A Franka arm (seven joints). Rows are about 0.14 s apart.
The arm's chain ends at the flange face. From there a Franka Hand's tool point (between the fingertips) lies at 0.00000 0.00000 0.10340 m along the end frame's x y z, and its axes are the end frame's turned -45 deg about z.
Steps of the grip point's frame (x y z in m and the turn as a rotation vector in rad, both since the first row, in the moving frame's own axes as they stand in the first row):
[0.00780 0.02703 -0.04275 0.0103 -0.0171 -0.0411]
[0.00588 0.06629 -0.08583 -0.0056 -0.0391 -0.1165]
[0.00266 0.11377 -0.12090 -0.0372 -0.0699 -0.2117]
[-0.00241 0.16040 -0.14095 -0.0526 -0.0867 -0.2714]
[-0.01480 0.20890 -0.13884 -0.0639 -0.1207 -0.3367]
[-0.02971 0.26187 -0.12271 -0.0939 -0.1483 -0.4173]
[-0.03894 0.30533 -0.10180 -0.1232 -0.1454 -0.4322]
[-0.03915 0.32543 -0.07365 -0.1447 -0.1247 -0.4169]
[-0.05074 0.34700 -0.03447 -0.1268 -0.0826 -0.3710]
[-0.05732 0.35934 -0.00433 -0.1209 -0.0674 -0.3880]
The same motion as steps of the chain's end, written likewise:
[0.02662 0.01306 -0.04273 -0.0048 -0.0194 -0.0411]
[0.05328 0.03931 -0.08575 -0.0316 -0.0237 -0.1165]
[0.08387 0.07055 -0.12058 -0.0757 -0.0231 -0.2117]
[0.11280 0.10475 -0.14042 -0.0985 -0.0241 -0.2714]
[0.13906 0.14429 -0.13789 -0.1305 -0.0402 -0.3367]
[0.16437 0.18825 -0.12114 -0.1713 -0.0385 -0.4173]
[0.18576 0.22417 -0.09996 -0.1899 -0.0157 -0.4322]
[0.19698 0.23908 -0.07180 -0.1905 0.0141 -0.4169]
[0.20354 0.26693 -0.03330 -0.1481 0.0313 -0.3710]
[0.20713 0.28199 -0.00335 -0.1331 0.0378 -0.3880]

